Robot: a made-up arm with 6 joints. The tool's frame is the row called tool. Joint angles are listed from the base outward. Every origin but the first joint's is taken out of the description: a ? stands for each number. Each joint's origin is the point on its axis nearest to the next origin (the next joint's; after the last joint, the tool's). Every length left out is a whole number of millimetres.
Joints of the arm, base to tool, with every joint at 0 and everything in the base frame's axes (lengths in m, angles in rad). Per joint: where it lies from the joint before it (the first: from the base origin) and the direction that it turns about. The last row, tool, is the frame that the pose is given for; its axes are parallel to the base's.
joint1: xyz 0 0 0.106 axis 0 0 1
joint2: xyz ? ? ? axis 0 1 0
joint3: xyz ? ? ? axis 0 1 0
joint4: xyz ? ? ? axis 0 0 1
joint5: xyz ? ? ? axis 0 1 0
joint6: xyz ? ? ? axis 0 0 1
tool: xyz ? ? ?
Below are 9 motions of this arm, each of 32 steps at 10 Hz.
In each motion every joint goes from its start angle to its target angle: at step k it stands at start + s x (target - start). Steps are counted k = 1, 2, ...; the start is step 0. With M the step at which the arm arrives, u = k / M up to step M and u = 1 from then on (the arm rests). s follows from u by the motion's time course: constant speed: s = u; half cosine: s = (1 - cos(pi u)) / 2; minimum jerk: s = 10 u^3 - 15 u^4 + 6 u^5.
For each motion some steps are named. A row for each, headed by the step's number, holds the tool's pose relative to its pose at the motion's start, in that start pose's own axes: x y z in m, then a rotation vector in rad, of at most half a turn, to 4 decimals.
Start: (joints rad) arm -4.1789 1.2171 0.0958 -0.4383 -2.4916 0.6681
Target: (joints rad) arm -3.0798 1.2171 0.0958 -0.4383 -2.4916 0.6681
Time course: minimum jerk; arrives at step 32
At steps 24, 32:
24: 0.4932 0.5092 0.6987 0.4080 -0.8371 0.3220
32: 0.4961 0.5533 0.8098 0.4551 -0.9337 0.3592

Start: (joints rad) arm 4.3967 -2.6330 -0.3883 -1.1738 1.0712 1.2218
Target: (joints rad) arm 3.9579 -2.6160 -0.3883 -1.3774 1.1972 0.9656
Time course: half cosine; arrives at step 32
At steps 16, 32:
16: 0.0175 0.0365 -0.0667 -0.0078 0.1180 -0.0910
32: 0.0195 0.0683 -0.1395 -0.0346 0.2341 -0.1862

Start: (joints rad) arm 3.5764 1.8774 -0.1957 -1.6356 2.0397 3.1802
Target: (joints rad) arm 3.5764 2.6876 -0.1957 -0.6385 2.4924 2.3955
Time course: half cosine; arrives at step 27
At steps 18, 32:
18: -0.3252 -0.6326 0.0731 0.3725 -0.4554 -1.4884
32: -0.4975 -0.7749 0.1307 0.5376 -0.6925 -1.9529

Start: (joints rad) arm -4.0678 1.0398 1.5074 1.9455 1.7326 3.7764
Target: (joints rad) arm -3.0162 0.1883 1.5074 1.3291 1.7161 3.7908
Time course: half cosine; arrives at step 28
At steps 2, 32:
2: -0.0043 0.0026 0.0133 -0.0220 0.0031 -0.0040
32: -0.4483 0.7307 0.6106 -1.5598 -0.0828 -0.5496

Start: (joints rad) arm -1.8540 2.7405 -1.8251 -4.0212 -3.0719 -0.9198
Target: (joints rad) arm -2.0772 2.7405 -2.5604 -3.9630 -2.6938 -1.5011
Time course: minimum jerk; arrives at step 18
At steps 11, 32:
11: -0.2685 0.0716 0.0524 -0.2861 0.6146 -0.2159
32: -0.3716 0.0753 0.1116 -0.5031 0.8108 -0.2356

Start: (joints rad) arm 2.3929 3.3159 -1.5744 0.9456 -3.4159 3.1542
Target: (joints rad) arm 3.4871 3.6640 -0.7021 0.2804 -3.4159 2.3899
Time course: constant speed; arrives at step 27
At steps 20, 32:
20: 0.1207 0.3517 0.4647 0.0818 -1.1070 0.3980
32: -0.0350 0.5101 0.5262 0.1281 -1.4104 0.6796

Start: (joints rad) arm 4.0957 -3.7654 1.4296 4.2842 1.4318 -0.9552
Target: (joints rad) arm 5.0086 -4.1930 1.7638 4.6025 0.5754 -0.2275
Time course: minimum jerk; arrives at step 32
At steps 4, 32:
4: 0.0022 0.0023 0.0017 0.0055 0.0017 0.0080
32: 0.1149 0.1164 -0.0555 0.3373 -0.0483 0.4644

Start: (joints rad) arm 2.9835 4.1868 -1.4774 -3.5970 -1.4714 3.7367
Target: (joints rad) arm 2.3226 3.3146 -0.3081 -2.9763 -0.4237 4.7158
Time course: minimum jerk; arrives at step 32
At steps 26, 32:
26: -0.3551 0.2535 -0.0660 -1.0339 0.5767 1.6232
32: -0.3738 0.2495 -0.0708 -1.0639 0.6259 1.7244

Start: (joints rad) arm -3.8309 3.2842 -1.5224 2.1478 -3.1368 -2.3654
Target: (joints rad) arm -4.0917 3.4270 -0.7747 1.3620 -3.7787 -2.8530
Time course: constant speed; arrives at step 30
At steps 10, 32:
10: 0.0138 0.1568 0.0430 0.4251 0.1842 0.0951
32: 0.1051 0.4286 0.2597 1.0195 0.4893 0.4010

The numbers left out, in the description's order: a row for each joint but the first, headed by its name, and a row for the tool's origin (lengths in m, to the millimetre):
joint2: 0 0.052 0
joint3: 0 0 0.545
joint4: 0 0 0.633
joint5: 0 0 0
joint6: 0 0 0.081
tool: 0 0 0

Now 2 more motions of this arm.
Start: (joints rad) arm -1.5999 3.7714 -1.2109 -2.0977 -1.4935 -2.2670
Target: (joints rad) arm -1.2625 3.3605 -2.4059 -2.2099 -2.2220 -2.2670
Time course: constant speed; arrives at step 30
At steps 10, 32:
10: 0.2440 0.1862 -0.1470 0.1109 -0.0813 -0.4953
32: 0.7861 0.0803 -0.2979 0.3790 -0.4301 -1.4004

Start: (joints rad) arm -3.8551 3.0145 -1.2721 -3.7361 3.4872 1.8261
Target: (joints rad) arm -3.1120 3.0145 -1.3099 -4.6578 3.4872 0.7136
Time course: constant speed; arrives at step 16
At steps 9, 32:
9: -0.1460 0.1997 0.0109 0.3011 0.4541 -0.1541
32: -0.2446 0.3540 0.0880 0.4463 0.8108 -0.2151

